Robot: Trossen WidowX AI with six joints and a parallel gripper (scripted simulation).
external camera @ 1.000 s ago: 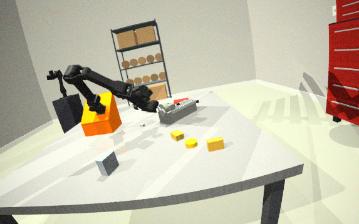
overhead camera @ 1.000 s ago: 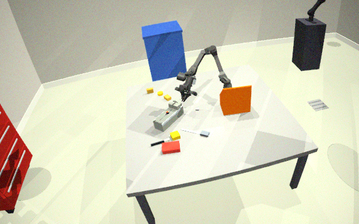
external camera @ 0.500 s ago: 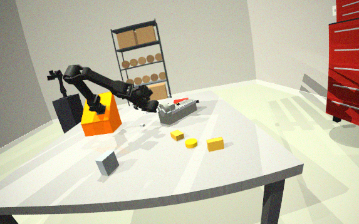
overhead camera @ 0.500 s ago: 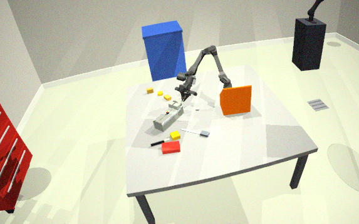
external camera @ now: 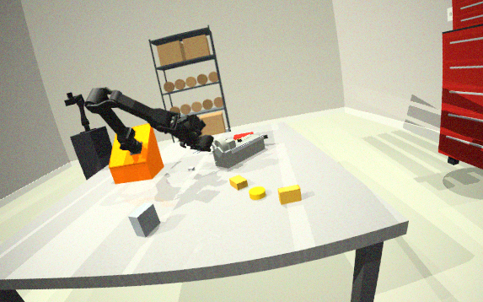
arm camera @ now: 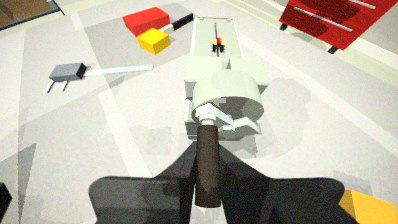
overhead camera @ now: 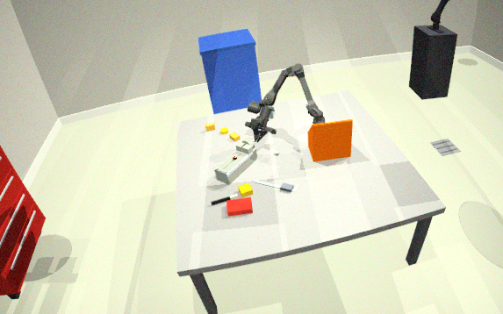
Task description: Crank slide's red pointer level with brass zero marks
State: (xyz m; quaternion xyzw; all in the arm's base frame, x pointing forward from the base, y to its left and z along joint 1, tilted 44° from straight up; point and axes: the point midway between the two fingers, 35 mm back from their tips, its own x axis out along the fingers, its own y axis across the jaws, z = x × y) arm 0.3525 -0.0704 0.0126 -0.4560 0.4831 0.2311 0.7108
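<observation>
My gripper tip is now 20 mm below the dark brown crank handle, 10 mm to the left of it and 10 mm past it. From my gripper tip the other things lie so: yellow block (310 mm to the left, 90 mm ahead, 70 mm below); grey cube (410 mm to the right, 130 mm behind, 50 mm below); red pointer (130 mm ahead, 120 mm to the left).
</observation>
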